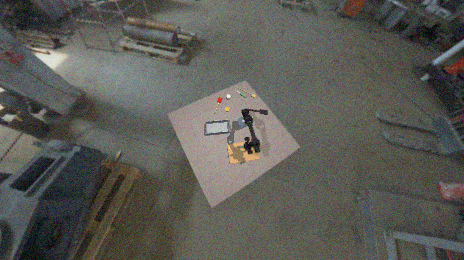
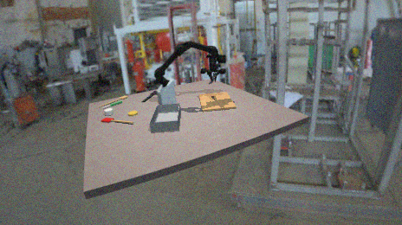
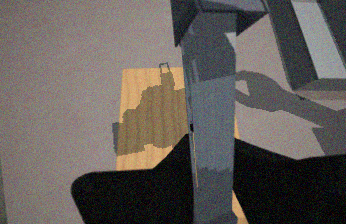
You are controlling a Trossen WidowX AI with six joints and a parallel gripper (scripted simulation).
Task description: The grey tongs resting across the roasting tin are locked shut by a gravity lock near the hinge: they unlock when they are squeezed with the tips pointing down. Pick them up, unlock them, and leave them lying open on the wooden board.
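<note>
My gripper tip is now 160 mm above the wooden board, 10 mm to the right of it and 10 mm past it. From my gripper tip the other things lie so: red-headed tool 740 mm to the right, 180 mm behind, 160 mm below; then roasting tin 430 mm to the right, 130 mm below, 50 mm ahead.
</note>
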